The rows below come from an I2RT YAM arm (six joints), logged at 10 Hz.
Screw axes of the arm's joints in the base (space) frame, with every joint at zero. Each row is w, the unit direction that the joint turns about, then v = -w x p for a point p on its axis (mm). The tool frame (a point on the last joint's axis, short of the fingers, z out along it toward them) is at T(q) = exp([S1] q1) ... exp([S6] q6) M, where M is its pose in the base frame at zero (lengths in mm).
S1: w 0 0 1 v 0 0 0
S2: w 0 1 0 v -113.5 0 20
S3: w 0 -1 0 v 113.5 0 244
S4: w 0 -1 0 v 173.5 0 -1
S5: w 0 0 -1 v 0 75 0
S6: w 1 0 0 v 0 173.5 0
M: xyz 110.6 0 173.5 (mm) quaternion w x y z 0.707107 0 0.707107 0
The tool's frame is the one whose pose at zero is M.
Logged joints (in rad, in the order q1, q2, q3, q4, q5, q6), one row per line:
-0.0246 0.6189 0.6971 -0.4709 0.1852 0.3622
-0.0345 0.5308 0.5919 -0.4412 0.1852 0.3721
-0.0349 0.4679 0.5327 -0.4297 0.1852 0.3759
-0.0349 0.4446 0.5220 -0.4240 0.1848 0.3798
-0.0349 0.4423 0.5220 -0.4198 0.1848 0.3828
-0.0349 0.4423 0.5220 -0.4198 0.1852 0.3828
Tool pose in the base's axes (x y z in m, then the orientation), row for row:
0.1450 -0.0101 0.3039 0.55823 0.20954 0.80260 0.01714
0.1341 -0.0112 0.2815 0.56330 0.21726 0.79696 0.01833
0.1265 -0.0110 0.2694 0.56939 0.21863 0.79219 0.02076
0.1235 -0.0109 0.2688 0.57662 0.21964 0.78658 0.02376
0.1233 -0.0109 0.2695 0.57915 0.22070 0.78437 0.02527
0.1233 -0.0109 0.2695 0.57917 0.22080 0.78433 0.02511
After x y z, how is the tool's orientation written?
As a quaternion, w x y z.
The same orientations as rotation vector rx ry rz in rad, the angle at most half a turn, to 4 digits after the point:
0.4943 1.8932 0.0404
0.5114 1.8759 0.0431
0.5133 1.8599 0.0487
0.5141 1.8412 0.0556
0.5161 1.8341 0.0591
0.5163 1.8340 0.0587

